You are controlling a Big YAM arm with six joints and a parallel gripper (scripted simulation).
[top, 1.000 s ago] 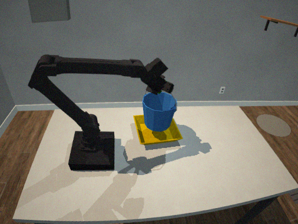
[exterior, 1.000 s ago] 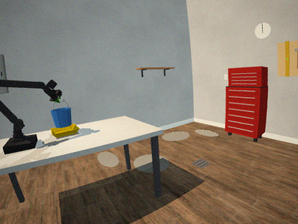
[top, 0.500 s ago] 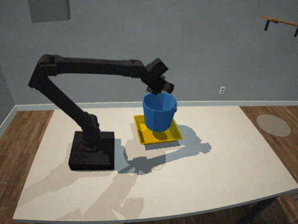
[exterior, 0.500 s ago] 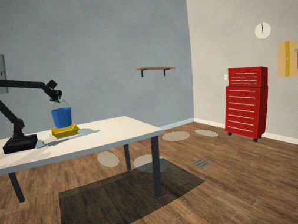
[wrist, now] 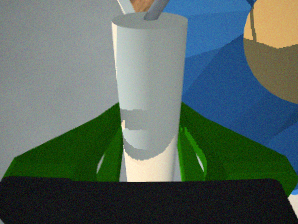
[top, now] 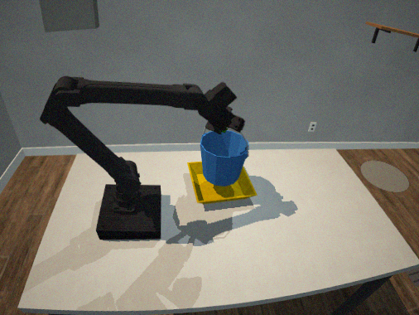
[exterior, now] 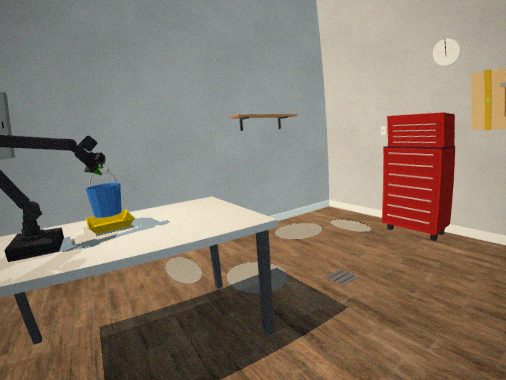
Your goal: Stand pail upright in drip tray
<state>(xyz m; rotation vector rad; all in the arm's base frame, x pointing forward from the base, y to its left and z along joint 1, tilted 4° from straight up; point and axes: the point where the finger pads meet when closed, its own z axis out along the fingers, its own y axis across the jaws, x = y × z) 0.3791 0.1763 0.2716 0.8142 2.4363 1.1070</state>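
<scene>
Right now the blue pail is 10 cm below my hand. From my hand the other things lie so: yellow drip tray: 30 cm below; pail handle: 3 cm below.
</scene>
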